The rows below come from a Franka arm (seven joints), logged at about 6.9 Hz.
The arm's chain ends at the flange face. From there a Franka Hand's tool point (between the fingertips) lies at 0.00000 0.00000 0.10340 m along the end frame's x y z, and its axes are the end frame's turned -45 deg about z.
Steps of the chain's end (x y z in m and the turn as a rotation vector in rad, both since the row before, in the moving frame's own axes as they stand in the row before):
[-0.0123, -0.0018, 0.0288, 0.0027, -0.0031, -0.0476]
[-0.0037, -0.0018, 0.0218, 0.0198, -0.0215, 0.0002]
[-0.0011, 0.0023, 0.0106, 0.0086, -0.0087, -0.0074]
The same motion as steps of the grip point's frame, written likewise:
[-0.0075, -0.0104, 0.0288, 0.0041, -0.0003, -0.0476]
[-0.0015, -0.0069, 0.0218, 0.0292, -0.0012, 0.0002]
[-0.0024, -0.0004, 0.0106, 0.0122, -0.0001, -0.0074]

